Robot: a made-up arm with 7 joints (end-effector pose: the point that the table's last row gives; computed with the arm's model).
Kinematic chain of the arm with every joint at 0, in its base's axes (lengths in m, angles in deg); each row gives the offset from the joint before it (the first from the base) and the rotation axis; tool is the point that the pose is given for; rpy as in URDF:
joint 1: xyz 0 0 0.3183 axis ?
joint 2: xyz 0 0 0 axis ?
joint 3: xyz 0 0 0.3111 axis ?
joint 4: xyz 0.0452 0 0 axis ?
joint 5: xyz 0.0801 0 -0.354 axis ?
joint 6: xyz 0 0 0 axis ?
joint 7: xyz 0.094 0 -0.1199 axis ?
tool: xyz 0 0 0 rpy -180 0 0
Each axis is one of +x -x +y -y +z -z.
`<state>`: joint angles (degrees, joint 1 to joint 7).
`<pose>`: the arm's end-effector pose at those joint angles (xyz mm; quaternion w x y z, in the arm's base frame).
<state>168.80 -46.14 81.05 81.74 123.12 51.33 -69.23</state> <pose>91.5 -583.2 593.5 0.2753 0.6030 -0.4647 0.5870</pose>
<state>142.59 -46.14 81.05 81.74 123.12 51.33 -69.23</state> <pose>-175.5 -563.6 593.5 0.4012 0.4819 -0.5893 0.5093</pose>
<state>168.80 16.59 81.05 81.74 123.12 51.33 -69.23</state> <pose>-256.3 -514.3 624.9 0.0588 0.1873 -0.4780 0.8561</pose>
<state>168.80 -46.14 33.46 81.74 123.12 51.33 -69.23</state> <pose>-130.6 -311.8 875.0 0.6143 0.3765 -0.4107 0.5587</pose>
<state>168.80 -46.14 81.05 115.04 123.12 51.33 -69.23</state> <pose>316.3 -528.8 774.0 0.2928 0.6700 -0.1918 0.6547</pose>
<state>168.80 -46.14 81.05 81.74 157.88 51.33 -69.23</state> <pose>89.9 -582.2 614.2 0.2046 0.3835 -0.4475 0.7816</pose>
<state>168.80 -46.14 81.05 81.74 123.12 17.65 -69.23</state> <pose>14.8 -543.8 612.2 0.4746 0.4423 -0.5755 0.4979</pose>
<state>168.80 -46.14 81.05 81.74 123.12 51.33 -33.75</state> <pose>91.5 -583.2 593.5 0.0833 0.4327 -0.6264 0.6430</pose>
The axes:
joint 1: +z
joint 2: +y
joint 3: +z
joint 4: -y
joint 5: -z
joint 6: +y
joint 7: -z

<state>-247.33 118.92 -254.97 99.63 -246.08 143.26 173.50</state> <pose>-472.7 391.3 264.7 0.7620 -0.4781 0.4000 -0.1754</pose>
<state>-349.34 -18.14 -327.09 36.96 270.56 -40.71 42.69</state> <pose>117.6 338.3 433.1 0.2238 -0.4839 -0.7394 -0.4111</pose>
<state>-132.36 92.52 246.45 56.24 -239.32 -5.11 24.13</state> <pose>-334.4 188.0 575.5 0.8355 -0.5207 -0.1435 -0.1009</pose>
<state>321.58 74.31 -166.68 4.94 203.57 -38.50 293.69</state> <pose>-102.6 0.9 304.8 0.2231 -0.9159 -0.1883 0.2754</pose>
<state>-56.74 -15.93 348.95 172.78 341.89 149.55 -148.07</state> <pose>-82.0 -1.7 930.0 0.3074 0.8157 0.4789 -0.1041</pose>
